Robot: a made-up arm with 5 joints.
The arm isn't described. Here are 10 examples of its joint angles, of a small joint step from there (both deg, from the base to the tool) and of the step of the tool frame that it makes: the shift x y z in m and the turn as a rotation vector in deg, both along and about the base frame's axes.
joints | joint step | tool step
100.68 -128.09 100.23 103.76 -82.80 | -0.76 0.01 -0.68 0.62 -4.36 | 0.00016 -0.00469 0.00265 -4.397 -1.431 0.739
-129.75 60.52 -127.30 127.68 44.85 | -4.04 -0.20 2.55 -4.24 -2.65 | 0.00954 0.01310 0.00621 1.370 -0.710 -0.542
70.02 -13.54 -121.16 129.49 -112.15 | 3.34 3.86 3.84 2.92 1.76 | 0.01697 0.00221 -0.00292 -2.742 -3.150 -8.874
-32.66 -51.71 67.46 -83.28 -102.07 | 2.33 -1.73 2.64 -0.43 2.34 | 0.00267 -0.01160 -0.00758 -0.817 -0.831 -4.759
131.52 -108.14 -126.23 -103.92 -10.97 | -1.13 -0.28 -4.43 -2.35 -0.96 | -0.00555 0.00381 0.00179 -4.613 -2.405 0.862
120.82 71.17 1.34 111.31 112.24 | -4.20 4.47 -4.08 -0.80 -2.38 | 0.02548 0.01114 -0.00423 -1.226 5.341 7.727
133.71 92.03 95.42 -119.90 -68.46 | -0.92 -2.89 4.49 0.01 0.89 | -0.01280 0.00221 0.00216 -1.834 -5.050 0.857
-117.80 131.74 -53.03 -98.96 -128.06 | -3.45 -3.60 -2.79 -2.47 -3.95 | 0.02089 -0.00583 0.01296 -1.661 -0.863 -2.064
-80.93 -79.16 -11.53 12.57 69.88 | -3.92 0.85 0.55 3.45 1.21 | -0.00535 -0.01446 -0.00472 4.344 0.149 3.667
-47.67 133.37 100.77 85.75 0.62 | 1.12 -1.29 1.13 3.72 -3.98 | 0.00062 -0.00579 -0.00508 4.069 1.619 -3.493
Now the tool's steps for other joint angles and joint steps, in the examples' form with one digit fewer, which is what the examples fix.
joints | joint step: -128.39 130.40 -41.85 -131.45 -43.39 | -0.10 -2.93 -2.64 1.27 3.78
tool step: -0.0022 -0.0037 0.0017 -1.87 -4.02 2.29
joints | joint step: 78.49 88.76 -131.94 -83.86 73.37 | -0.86 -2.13 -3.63 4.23 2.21
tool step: -0.0228 -0.0046 0.0257 5.69 5.17 2.56
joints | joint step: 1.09 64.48 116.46 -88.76 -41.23 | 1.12 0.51 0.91 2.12 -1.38
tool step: -0.0042 0.0071 -0.0050 0.38 1.67 -2.68
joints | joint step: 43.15 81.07 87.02 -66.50 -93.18 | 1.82 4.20 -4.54 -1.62 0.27
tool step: 0.0005 0.0182 -0.0091 -6.16 -0.02 0.36
